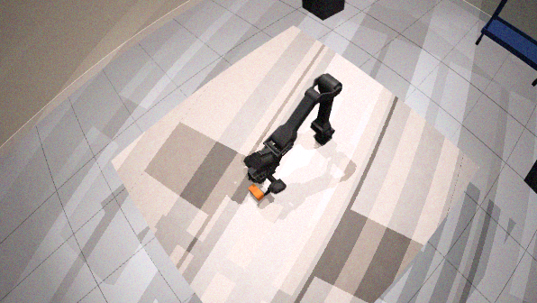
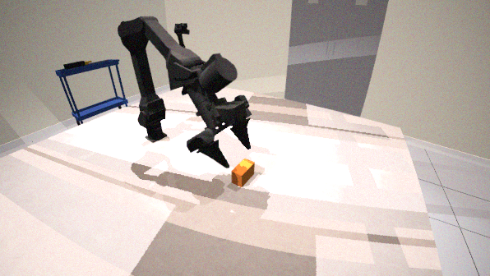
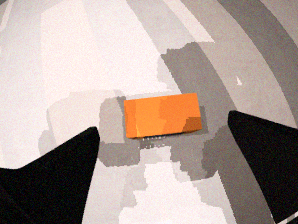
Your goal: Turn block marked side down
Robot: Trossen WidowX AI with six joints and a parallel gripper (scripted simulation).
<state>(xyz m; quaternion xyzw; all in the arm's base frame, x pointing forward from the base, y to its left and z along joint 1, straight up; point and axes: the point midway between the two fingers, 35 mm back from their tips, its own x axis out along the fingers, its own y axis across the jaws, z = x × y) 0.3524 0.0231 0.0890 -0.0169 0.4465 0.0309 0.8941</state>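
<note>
My gripper tip is now 4 cm above the orange block.
</note>
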